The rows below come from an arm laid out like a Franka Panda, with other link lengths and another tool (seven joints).
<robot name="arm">
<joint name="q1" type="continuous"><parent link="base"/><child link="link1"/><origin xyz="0 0 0.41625"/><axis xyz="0 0 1"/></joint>
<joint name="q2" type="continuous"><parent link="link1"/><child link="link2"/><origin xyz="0 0 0"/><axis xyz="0 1 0"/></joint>
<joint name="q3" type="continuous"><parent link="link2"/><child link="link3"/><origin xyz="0 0 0.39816"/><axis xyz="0 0 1"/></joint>
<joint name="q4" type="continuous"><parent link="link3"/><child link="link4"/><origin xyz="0.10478 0 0"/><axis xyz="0 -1 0"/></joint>
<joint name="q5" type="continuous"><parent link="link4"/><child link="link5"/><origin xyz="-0.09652 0 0.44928"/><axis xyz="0 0 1"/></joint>
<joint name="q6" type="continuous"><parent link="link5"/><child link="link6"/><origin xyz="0 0 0"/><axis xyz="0 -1 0"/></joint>
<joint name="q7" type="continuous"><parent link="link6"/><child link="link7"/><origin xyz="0.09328 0 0"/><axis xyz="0 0 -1"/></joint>
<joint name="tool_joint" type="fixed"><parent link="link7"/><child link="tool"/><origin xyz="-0.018 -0.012 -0.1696" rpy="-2.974 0 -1.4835"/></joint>
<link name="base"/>
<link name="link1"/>
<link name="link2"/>
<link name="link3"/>
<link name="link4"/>
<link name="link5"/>
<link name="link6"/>
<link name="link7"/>
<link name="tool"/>
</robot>
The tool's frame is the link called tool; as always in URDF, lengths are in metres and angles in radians. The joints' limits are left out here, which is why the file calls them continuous.
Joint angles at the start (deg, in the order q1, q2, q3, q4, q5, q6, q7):
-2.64 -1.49 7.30 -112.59 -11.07 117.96 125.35
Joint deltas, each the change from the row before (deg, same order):
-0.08 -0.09 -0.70 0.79 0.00 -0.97 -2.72
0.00 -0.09 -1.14 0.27 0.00 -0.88 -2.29
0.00 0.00 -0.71 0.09 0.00 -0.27 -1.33
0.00 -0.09 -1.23 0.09 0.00 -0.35 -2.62
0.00 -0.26 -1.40 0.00 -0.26 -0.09 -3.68
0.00 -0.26 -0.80 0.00 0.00 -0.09 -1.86
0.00 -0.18 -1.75 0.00 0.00 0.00 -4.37
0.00 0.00 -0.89 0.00 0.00 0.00 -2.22
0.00 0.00 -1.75 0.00 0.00 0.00 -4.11
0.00 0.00 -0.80 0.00 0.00 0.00 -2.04
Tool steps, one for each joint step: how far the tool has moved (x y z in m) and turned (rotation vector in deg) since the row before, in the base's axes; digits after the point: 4 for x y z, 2 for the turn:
-0.0001 -0.0096 0.0069 -0.44 0.51 1.70
-0.0017 -0.0139 0.0020 -0.36 0.88 0.94
-0.0005 -0.0085 0.0004 -0.16 0.40 0.54
-0.0015 -0.0146 0.0012 -0.30 0.61 1.27
-0.0024 -0.0170 0.0027 -0.62 0.48 2.27
-0.0019 -0.0094 0.0028 -0.19 0.16 1.00
-0.0030 -0.0205 0.0020 -0.41 0.61 2.52
-0.0015 -0.0104 0.0000 -0.20 0.41 1.28
-0.0033 -0.0205 -0.0001 -0.34 0.76 2.27
-0.0017 -0.0094 0.0000 -0.17 0.38 1.19

